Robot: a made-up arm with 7 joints. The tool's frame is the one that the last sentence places.
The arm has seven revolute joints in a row. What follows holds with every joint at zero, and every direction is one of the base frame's. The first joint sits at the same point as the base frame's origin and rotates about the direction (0, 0.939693, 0.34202), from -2.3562 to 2.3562 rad. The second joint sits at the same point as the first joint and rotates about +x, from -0.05 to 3.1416 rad. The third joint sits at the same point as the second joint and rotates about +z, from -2.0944 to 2.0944 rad. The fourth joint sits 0.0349 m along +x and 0.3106 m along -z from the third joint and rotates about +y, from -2.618 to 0.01 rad. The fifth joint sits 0.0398 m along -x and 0.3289 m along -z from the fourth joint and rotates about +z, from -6.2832 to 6.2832 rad. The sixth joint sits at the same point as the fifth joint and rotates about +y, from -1.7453 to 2.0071 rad. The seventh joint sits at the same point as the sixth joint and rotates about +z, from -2.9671 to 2.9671 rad. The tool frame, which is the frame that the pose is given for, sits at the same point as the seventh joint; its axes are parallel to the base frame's.
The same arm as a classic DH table. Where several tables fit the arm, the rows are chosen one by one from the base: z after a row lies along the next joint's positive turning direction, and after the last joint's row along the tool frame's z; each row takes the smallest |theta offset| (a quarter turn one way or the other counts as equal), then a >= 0, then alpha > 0; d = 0 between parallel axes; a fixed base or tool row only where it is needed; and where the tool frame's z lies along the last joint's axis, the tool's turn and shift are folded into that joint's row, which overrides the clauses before.
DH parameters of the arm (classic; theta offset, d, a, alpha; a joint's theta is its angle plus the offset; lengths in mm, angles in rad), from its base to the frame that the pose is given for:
base (fixed): 0 0 0 -1.2218
joint 1: 1.5708 0 0 1.5708
joint 2: 1.2218 0 0 -1.5708
joint 3: -1.5708 -310.6 34.9 -1.5708
joint 4: 0 0 -39.8 1.5708
joint 5: 0 -328.9 0 -1.5708
joint 6: 0 0 0 1.5708
joint 7: 0 0 0 0
Joint limits (rad, base to tool): -2.3562..2.3562 -0.05..3.1416 -2.0944..2.0944 -2.618..0.01 -6.2832..6.2832 -1.7453..2.0071 -2.9671..2.9671

